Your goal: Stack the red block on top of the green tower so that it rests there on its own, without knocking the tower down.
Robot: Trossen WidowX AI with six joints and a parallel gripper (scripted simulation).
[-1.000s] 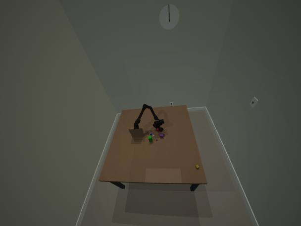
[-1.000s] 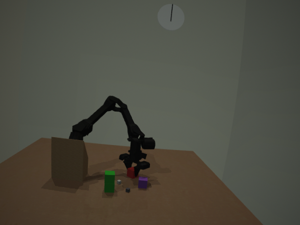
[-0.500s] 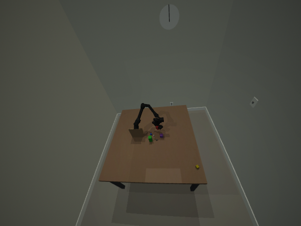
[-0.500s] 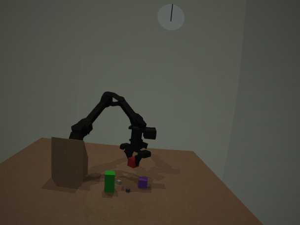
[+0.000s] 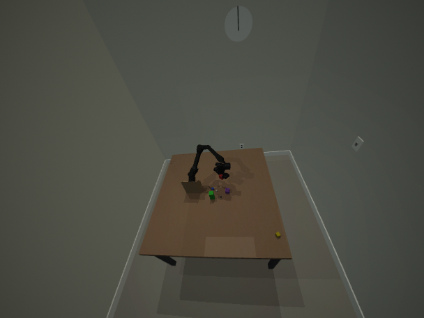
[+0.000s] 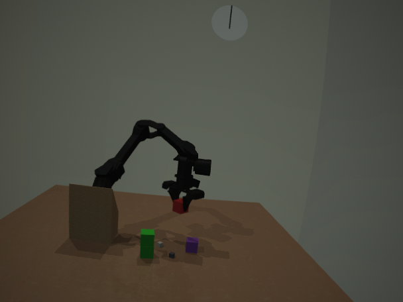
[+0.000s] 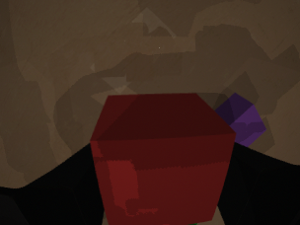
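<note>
The purple cube is 110 mm to the right of my gripper tip, 100 mm below it and 40 mm ahead of it. Round my gripper tip: red block (20 mm above); blue cube (120 mm behind, 110 mm below, 60 mm to the right); yellow cube (580 mm to the right, 440 mm ahead, 110 mm below).
</note>
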